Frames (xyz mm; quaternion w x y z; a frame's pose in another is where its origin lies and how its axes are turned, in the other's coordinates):
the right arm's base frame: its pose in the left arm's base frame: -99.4 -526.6 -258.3 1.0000 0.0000 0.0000 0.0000
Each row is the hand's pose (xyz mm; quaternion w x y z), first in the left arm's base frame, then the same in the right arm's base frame.
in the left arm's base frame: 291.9 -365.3 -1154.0 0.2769 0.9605 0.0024 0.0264
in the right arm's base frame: 391.3 161.3 -895.7 0.2769 0.9605 0.0024 0.0264
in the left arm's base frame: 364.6 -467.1 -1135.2 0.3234 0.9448 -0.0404 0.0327
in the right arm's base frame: 464.0 59.5 -876.9 0.3234 0.9448 -0.0404 0.0327
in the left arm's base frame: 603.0 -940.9 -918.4 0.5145 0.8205 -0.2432 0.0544
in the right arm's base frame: 702.4 -414.3 -660.1 0.5145 0.8205 -0.2432 0.0544
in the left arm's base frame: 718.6 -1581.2 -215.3 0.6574 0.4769 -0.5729 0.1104
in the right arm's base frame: 818.0 -1054.6 43.0 0.6574 0.4769 -0.5729 0.1104
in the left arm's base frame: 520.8 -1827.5 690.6 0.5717 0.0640 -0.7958 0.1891
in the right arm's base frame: 620.2 -1300.9 948.9 0.5717 0.0640 -0.7958 0.1891
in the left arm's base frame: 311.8 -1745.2 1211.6 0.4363 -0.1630 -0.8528 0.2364
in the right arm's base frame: 411.2 -1218.6 1469.9 0.4363 -0.1630 -0.8528 0.2364
